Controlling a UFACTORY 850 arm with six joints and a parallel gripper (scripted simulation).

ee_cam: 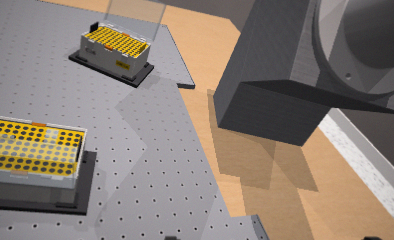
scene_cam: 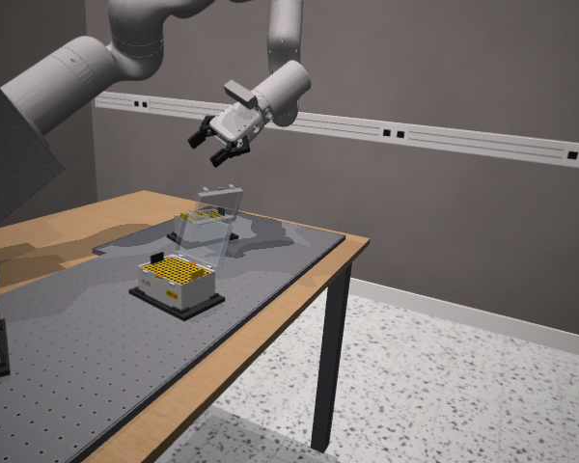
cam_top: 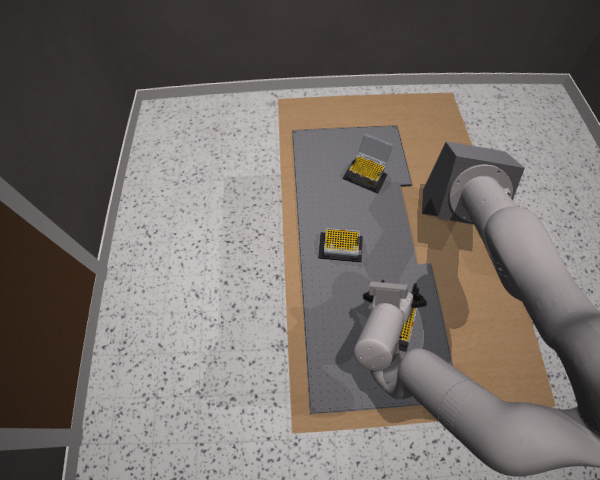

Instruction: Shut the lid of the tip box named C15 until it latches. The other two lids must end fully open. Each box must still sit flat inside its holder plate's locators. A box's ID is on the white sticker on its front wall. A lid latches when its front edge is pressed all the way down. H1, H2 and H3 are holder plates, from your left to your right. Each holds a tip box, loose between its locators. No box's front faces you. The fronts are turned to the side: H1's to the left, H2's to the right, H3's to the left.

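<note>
The clear lid is 20 mm ahead of my hand, 30 mm to the left of it and 130 mm below it. Round my hand: white tip box: 30 mm behind, 50 mm to the left, 170 mm below.
</note>
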